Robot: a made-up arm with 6 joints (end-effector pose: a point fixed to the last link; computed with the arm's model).
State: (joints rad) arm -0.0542 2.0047 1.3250 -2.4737 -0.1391 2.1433
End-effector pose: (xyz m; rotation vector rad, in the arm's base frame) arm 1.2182 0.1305 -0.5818 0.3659 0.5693 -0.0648
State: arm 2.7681 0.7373 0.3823 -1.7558 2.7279 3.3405
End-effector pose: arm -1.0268 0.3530 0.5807 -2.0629 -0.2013 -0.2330
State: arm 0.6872 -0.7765 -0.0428 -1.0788 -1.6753 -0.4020
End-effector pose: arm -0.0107 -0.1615 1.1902 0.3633 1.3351 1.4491
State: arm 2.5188 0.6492 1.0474 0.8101 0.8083 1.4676
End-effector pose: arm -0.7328 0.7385 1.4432 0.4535 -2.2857 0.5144
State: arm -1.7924 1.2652 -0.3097 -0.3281 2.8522 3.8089
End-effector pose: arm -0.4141 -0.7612 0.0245 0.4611 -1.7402 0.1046
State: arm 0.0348 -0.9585 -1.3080 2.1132 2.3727 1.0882
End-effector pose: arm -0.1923 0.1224 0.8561 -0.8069 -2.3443 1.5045
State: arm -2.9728 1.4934 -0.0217 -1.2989 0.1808 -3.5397
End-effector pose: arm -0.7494 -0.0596 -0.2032 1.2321 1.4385 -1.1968
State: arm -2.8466 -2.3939 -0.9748 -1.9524 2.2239 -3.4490
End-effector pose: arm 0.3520 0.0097 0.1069 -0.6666 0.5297 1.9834
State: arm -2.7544 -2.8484 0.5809 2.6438 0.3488 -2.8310
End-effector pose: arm 0.8051 0.0911 -0.8991 -2.9563 -0.3340 -0.0040
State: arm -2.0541 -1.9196 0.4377 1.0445 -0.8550 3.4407
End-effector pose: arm 0.5633 1.3436 0.2074 -0.4199 -2.0497 0.4845
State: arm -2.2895 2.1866 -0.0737 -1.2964 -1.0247 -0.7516
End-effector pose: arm -0.2111 -0.1384 -0.5393 -1.6690 0.3287 0.0955
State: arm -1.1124 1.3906 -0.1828 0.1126 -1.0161 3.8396
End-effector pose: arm 0.2074 -0.9816 -0.0928 -0.9902 -0.4299 2.1693
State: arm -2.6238 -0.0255 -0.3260 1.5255 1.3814 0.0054
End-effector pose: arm -0.5125 -0.2789 1.3278 -1.0866 0.7966 -1.0575
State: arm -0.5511 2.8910 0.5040 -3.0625 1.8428 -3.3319
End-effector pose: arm -0.0250 0.3079 -1.0055 -0.3563 -2.0303 -0.1712
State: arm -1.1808 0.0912 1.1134 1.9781 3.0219 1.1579
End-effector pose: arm 0.1612 -0.1318 1.8477 1.8208 1.4742 -1.4387
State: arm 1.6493 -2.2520 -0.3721 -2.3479 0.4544 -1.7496
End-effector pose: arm -0.1162 -0.7582 0.2756 -0.4541 -1.2386 -0.2719
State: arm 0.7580 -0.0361 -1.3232 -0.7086 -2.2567 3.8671
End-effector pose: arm 0.1055 -0.1615 0.6722 0.7333 -1.2901 2.6969
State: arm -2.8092 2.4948 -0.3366 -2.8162 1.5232 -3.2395
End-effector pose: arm 0.0561 -0.2312 -0.5674 -2.3916 -0.8874 -1.7148
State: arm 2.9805 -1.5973 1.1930 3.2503 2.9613 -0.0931
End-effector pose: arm 1.4172 -0.4821 0.4864 0.2935 2.9576 -0.3152
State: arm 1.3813 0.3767 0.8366 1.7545 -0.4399 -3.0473
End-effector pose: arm 0.0955 0.7406 1.6560 1.6013 0.3020 1.0658
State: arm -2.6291 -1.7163 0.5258 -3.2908 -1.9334 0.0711
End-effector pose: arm 1.2783 0.4356 0.5693 -0.3048 1.0004 0.6566
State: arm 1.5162 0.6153 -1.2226 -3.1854 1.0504 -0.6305
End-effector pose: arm -0.2266 0.4307 0.5367 0.6932 -0.3491 -1.6731
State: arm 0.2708 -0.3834 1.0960 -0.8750 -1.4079 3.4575
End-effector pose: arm -0.0702 -0.1858 1.7244 2.5160 1.5837 0.3277
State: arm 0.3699 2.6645 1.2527 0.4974 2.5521 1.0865
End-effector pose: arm 0.6832 0.0293 -1.0928 -0.4981 -1.3478 0.1351
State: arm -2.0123 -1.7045 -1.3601 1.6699 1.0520 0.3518
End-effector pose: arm 0.2404 0.4507 0.5888 -2.0960 1.0410 -0.5940
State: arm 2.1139 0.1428 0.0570 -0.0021 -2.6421 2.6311
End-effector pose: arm -0.1445 0.7231 1.1968 0.6694 0.1116 -1.0964
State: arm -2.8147 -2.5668 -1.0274 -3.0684 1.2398 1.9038
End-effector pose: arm 0.5409 -0.0799 0.0456 -0.1352 -1.6416 -2.2187
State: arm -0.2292 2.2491 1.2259 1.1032 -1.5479 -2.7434
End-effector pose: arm 1.1721 -0.3892 -0.6701 0.3399 0.0317 -2.1922
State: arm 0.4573 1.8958 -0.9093 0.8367 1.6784 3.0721
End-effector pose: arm 0.4726 0.0459 -0.3726 -1.9302 -1.3328 1.5695
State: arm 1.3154 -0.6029 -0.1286 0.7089 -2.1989 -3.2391
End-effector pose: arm 0.1528 -0.1659 1.4857 1.7508 0.1981 -1.2745
